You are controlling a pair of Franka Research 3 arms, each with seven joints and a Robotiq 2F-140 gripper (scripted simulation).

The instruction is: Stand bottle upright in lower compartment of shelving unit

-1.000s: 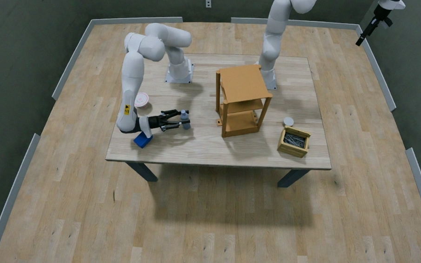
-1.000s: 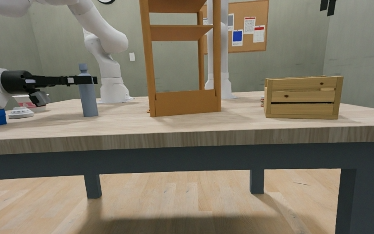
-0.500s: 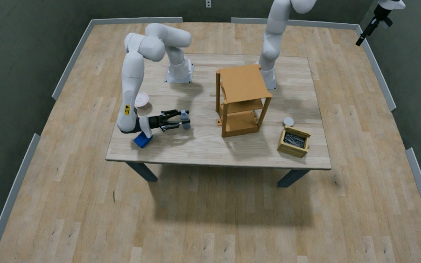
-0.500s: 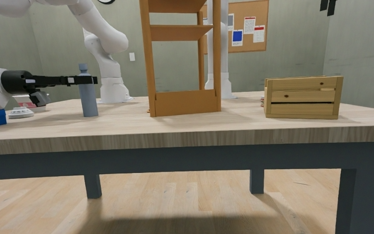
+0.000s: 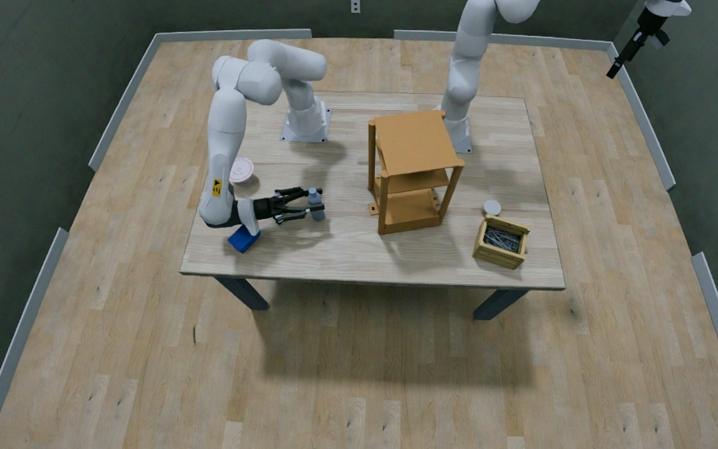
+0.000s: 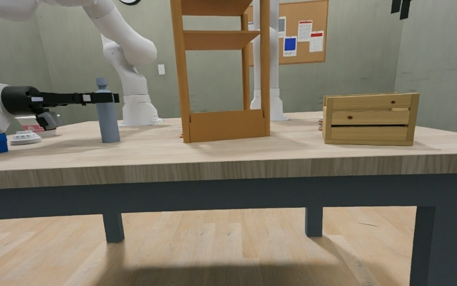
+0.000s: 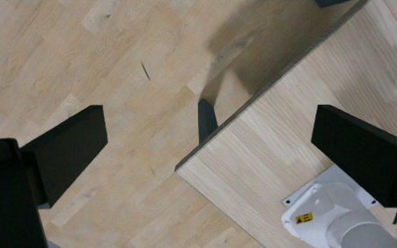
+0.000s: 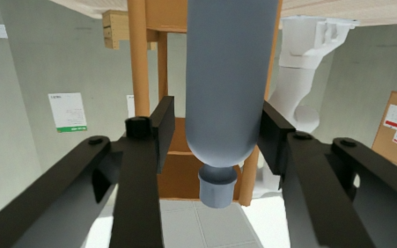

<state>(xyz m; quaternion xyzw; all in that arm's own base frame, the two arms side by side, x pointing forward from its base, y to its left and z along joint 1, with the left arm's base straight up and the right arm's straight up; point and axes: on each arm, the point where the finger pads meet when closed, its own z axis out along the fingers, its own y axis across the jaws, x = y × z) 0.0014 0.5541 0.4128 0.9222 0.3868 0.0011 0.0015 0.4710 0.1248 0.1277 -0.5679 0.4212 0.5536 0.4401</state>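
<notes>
Right now my right hand is 10 mm above the blue-grey bottle. Also, from my right hand: blue box 130 mm ahead, 260 mm to the right, 100 mm below; then orange-brown shelving unit 80 mm behind, 330 mm to the left, 70 mm above.
</notes>
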